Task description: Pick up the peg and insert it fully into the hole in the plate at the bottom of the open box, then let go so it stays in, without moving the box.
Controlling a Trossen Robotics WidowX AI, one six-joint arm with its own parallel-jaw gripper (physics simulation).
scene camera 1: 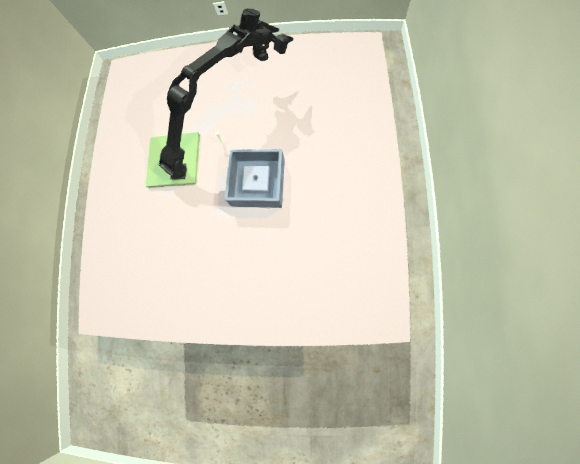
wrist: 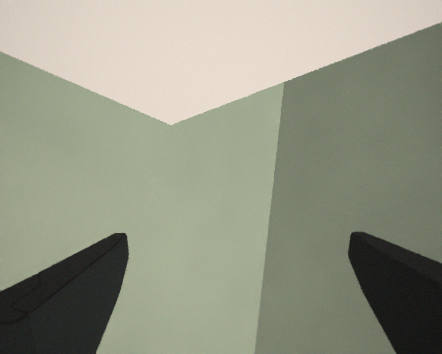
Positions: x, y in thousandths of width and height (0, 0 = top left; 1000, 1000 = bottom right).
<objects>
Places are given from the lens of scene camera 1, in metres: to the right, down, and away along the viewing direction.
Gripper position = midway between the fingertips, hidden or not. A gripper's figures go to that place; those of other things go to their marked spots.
my gripper (scene camera 1: 494, 74): -0.01, -0.74, 1.19
blue-grey box (scene camera 1: 411, 342): -0.19, -0.28, 1.30
</objects>
